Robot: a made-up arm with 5 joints. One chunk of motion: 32 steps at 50 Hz.
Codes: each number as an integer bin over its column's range. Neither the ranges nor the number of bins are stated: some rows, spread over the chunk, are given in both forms.
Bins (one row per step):
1: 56 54 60 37 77 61
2: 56 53 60 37 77 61
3: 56 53 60 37 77 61
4: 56 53 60 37 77 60
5: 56 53 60 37 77 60
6: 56 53 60 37 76 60
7: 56 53 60 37 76 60
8: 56 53 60 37 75 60
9: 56 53 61 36 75 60
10: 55 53 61 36 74 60
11: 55 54 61 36 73 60
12: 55 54 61 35 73 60
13: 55 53 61 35 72 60
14: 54 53 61 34 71 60
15: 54 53 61 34 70 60
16: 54 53 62 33 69 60
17: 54 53 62 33 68 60
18: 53 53 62 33 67 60
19: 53 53 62 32 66 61
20: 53 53 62 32 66 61
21: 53 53 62 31 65 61
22: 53 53 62 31 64 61
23: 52 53 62 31 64 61
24: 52 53 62 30 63 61
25: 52 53 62 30 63 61
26: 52 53 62 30 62 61
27: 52 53 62 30 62 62
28: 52 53 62 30 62 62
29: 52 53 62 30 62 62
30: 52 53 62 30 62 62
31: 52 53 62 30 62 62
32: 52 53 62 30 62 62
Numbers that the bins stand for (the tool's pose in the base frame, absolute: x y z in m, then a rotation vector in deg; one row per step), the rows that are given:
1: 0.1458 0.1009 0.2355 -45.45 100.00 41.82
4: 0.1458 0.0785 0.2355 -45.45 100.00 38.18
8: 0.1458 0.0785 0.2355 -45.45 92.73 38.18
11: 0.1233 0.1009 0.2579 -49.09 85.45 38.18
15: 0.1009 0.0785 0.2579 -56.36 74.55 38.18
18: 0.0785 0.0785 0.2803 -60.00 63.64 38.18
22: 0.0785 0.0785 0.2803 -67.27 52.73 41.82
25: 0.0561 0.0785 0.2803 -70.91 49.09 41.82
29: 0.0561 0.0785 0.2803 -70.91 45.45 45.45
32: 0.0561 0.0785 0.2803 -70.91 45.45 45.45
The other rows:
2: 0.1458 0.0785 0.2355 -45.45 100.00 41.82
3: 0.1458 0.0785 0.2355 -45.45 100.00 41.82
5: 0.1458 0.0785 0.2355 -45.45 100.00 38.18
6: 0.1458 0.0785 0.2355 -45.45 96.36 38.18
7: 0.1458 0.0785 0.2355 -45.45 96.36 38.18
9: 0.1458 0.0785 0.2579 -49.09 92.73 38.18
10: 0.1233 0.0785 0.2579 -49.09 89.09 38.18
12: 0.1233 0.1009 0.2579 -52.73 85.45 38.18
13: 0.1233 0.0785 0.2579 -52.73 81.82 38.18
14: 0.1009 0.0785 0.2579 -56.36 78.18 38.18
16: 0.1009 0.0785 0.2803 -60.00 70.91 38.18
17: 0.1009 0.0785 0.2803 -60.00 67.27 38.18
19: 0.0785 0.0785 0.2803 -63.64 60.00 41.82
20: 0.0785 0.0785 0.2803 -63.64 60.00 41.82
21: 0.0785 0.0785 0.2803 -67.27 56.36 41.82
23: 0.0561 0.0785 0.2803 -67.27 52.73 41.82
24: 0.0561 0.0785 0.2803 -70.91 49.09 41.82
26: 0.0561 0.0785 0.2803 -70.91 45.45 41.82
27: 0.0561 0.0785 0.2803 -70.91 45.45 45.45
28: 0.0561 0.0785 0.2803 -70.91 45.45 45.45
30: 0.0561 0.0785 0.2803 -70.91 45.45 45.45
31: 0.0561 0.0785 0.2803 -70.91 45.45 45.45

